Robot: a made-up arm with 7 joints. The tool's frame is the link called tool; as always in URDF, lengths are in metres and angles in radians. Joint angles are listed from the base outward. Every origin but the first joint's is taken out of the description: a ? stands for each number. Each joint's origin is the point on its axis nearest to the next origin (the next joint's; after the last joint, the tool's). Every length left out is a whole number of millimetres.
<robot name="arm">
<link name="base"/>
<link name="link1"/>
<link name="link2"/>
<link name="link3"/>
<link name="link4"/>
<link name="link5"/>
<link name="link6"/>
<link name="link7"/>
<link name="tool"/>
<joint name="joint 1" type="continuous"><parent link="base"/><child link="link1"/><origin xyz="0 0 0.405" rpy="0 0 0"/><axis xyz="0 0 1"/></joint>
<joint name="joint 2" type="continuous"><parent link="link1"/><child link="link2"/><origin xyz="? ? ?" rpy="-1.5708 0 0"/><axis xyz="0 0 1"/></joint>
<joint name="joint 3" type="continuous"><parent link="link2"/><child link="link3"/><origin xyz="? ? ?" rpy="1.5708 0 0"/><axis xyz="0 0 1"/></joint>
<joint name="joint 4" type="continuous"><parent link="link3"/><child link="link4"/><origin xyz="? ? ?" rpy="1.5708 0 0"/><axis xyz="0 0 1"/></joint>
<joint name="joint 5" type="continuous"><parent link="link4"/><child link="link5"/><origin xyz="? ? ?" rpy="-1.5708 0 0"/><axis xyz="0 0 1"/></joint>
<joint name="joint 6" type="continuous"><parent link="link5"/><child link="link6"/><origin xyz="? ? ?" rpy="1.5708 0 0"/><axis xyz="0 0 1"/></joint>
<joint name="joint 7" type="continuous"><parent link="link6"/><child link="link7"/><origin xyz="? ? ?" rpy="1.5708 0 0"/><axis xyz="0 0 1"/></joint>
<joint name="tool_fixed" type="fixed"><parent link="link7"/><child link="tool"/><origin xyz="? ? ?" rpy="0 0 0"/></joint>
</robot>
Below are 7 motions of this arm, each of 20 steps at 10 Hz.
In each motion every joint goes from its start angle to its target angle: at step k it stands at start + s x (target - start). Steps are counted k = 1, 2, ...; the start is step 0. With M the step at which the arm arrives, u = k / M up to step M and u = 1 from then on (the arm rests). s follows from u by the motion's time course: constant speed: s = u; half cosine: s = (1 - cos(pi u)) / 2; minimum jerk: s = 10 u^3 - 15 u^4 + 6 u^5.
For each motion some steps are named. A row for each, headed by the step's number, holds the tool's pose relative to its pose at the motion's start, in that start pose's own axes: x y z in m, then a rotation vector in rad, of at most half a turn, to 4 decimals.
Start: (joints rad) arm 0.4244 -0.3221 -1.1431 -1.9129 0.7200 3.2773 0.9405
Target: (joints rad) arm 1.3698 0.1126 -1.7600 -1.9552 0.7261 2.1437 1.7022
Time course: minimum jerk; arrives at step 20
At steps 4, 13, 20:
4: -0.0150 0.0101 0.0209 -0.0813 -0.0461 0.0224
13: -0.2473 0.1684 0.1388 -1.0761 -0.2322 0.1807
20: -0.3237 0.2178 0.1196 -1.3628 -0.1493 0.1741

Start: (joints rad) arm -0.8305 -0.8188 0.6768 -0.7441 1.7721 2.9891 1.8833
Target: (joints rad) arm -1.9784 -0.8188 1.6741 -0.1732 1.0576 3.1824 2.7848
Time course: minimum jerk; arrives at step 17
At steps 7, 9, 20:
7: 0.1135 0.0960 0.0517 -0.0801 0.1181 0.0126
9: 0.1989 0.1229 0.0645 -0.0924 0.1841 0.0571
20: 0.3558 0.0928 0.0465 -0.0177 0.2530 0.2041

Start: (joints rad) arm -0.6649 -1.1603 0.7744 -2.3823 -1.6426 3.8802 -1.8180
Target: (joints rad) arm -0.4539 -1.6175 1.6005 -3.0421 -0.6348 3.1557 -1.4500
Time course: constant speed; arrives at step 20
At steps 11, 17, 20:
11: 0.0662 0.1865 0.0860 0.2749 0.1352 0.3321
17: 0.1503 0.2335 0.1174 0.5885 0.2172 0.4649
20: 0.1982 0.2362 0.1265 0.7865 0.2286 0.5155

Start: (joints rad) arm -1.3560 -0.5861 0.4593 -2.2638 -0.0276 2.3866 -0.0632
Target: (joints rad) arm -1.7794 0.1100 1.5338 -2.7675 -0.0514 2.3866 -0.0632
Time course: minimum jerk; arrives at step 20
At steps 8, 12, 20:
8: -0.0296 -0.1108 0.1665 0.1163 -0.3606 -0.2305
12: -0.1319 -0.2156 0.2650 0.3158 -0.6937 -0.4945
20: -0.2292 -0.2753 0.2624 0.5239 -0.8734 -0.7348

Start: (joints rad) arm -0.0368 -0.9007 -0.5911 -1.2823 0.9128 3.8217 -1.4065
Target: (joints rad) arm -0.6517 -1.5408 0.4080 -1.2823 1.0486 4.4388 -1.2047
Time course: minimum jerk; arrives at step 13
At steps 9, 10, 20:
9: 0.2807 0.0766 -0.4448 -0.1113 0.6461 0.8117
10: 0.2869 0.0760 -0.5125 -0.0789 0.7138 0.8860
20: 0.2859 0.0741 -0.5781 -0.0399 0.7756 0.9520

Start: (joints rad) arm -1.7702 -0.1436 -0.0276 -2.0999 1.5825 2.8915 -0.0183
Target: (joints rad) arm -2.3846 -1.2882 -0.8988 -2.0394 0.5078 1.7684 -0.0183
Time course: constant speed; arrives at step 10
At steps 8, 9, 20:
8: 0.0478 0.0824 -0.6708 0.3064 0.3528 -0.4511
9: 0.0122 0.1440 -0.7285 0.2984 0.3964 -0.4623
20: -0.0267 0.2127 -0.7722 0.2907 0.4325 -0.4625

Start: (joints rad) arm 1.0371 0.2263 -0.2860 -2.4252 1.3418 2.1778 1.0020
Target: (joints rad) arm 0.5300 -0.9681 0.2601 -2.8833 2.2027 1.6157 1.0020
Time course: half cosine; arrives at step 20
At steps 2, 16, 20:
2: -0.0034 0.0067 -0.0042 0.0015 -0.0374 0.0007
16: -0.0771 0.2855 -0.0877 0.0865 -1.0187 -0.3803
20: -0.0763 0.3115 -0.0844 0.1068 -1.0779 -0.4584

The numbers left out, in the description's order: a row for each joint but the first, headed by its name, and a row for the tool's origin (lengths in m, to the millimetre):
joint 2: 0 0 0
joint 3: 0 -0.37 0
joint 4: 0.103 0 0
joint 5: -0.072 0.337 0
joint 6: 0 0 0
joint 7: 0.124 0 0
tool: 0 0 0

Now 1 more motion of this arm.
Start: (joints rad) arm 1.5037 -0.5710 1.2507 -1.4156 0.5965 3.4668 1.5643
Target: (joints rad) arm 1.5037 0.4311 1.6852 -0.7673 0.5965 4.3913 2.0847
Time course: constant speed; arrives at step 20
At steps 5, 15, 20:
5: 0.0954 -0.0360 -0.0011 0.2834 0.0101 0.4056
15: 0.3245 -0.0454 -0.0408 1.0206 0.1941 1.1354
20: 0.4375 -0.0154 -0.0771 1.4925 0.3660 1.3732

